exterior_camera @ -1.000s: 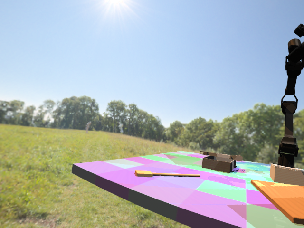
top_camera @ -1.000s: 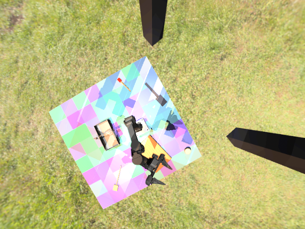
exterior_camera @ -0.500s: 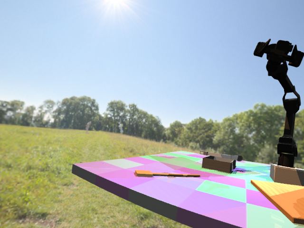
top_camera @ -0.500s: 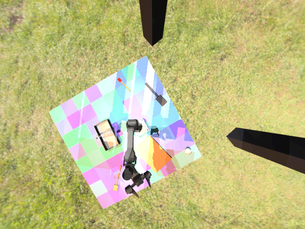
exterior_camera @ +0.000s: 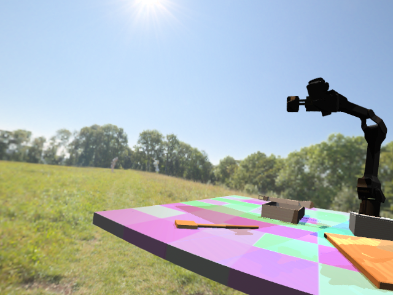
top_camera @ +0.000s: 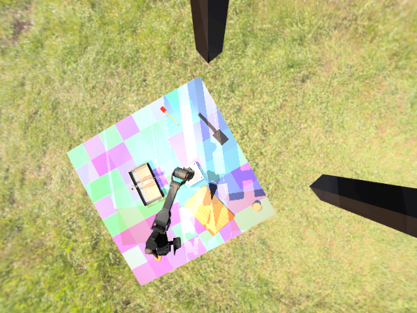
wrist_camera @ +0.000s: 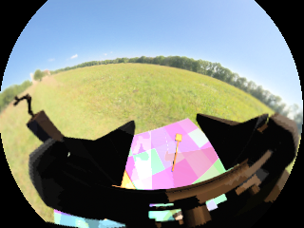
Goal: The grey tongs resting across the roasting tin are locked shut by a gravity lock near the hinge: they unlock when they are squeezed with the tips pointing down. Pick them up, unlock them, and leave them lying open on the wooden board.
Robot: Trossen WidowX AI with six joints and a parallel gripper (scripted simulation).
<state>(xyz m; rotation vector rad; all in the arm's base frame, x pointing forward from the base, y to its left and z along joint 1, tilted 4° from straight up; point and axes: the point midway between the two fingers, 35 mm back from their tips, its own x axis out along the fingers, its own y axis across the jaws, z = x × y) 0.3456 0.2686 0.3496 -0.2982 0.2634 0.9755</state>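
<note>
The roasting tin is 42 cm to the right of my gripper tip, 42 cm below it and 1 cm behind it. Also, from my gripper tip: wooden board: 44 cm below, 26 cm behind, 6 cm to the left; then dark spatula: 71 cm behind, 44 cm below, 41 cm to the right; then small white disc: 57 cm behind, 43 cm below, 29 cm to the left.
</note>
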